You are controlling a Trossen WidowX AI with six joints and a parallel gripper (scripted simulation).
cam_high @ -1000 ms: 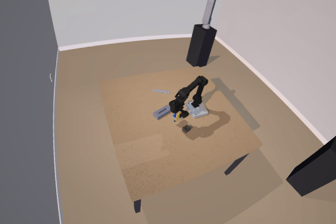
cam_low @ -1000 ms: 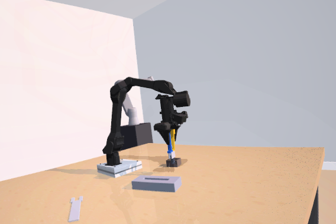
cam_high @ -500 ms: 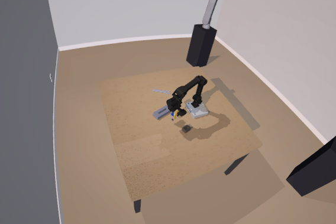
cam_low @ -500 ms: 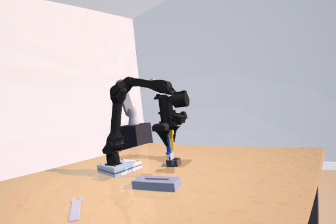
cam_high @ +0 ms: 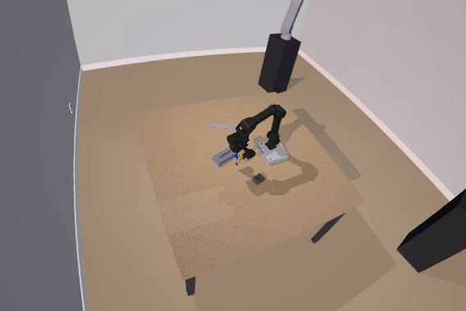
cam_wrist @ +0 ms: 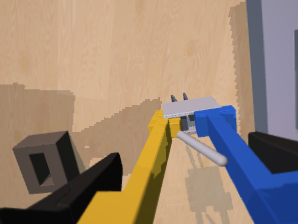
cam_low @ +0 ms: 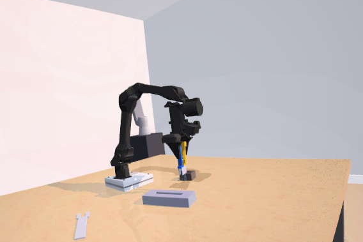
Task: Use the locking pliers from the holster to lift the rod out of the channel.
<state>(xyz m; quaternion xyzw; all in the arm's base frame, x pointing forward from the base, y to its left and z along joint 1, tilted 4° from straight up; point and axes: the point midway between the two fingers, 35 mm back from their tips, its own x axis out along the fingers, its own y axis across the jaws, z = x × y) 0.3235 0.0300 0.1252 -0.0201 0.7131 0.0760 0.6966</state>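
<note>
My gripper tip is now 1 cm short of the grey channel block, 12 cm to the left of it and 12 cm above it. Also, from my gripper tip: dark rod (1 cm ahead, 12 cm to the right, 13 cm below); then silver pin (1 cm to the right); then yellow handle (2 cm to the left).
</note>
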